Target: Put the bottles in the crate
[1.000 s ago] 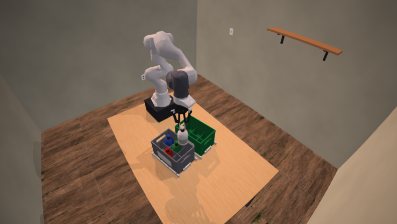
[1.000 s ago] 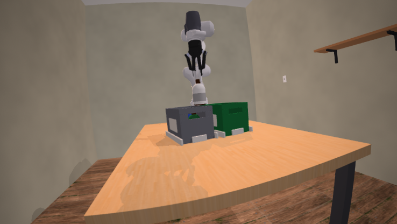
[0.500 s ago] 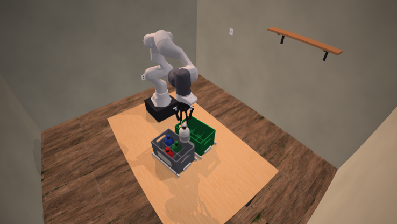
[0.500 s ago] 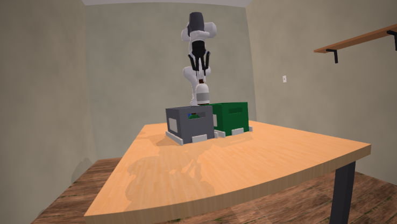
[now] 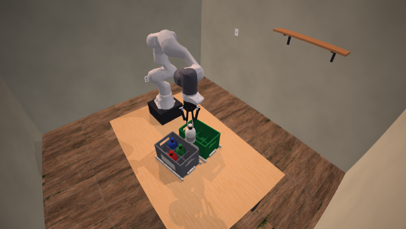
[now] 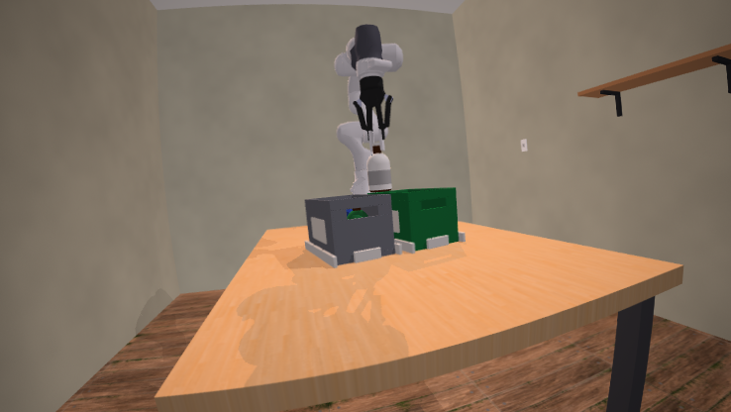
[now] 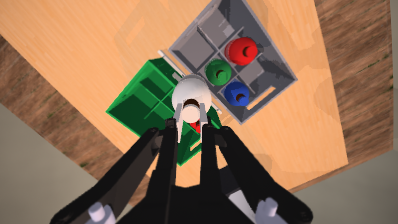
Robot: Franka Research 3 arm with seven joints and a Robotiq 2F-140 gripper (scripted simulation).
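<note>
Now: the white-labelled bottle 80 mm below my hand. Also, from my hand: grey crate (10 mm behind, 120 mm to the right, 260 mm below); then green crate (40 mm behind, 110 mm to the left, 260 mm below); then green-label bottle (20 mm behind, 80 mm to the right, 260 mm below).
</note>
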